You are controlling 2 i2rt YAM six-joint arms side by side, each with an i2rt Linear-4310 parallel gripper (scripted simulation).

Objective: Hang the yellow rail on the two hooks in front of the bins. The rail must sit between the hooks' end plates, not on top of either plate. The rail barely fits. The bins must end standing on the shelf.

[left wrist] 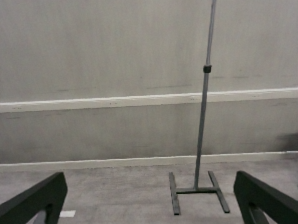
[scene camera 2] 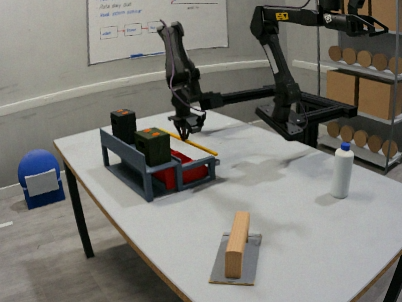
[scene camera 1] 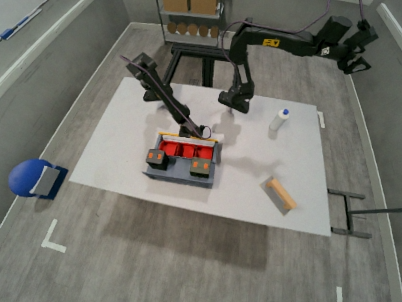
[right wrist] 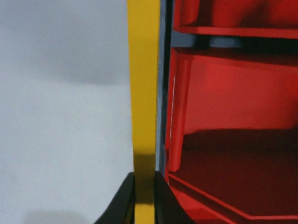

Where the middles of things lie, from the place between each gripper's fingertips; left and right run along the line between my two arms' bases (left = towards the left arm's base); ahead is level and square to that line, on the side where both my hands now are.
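My right gripper is 3 cm above the blue-grey shelf [scene camera 2: 147, 189] and 13 cm short of it. The green box [scene camera 2: 154, 143] is 5 cm above my right hand, 11 cm to the left of it and 21 cm ahead of it.
Positions counted from my left hand [scene camera 1: 367, 59]: the shelf, 50 cm below, 32 cm ahead and 71 cm to the right; the box, 42 cm below, 39 cm ahead and 60 cm to the right.
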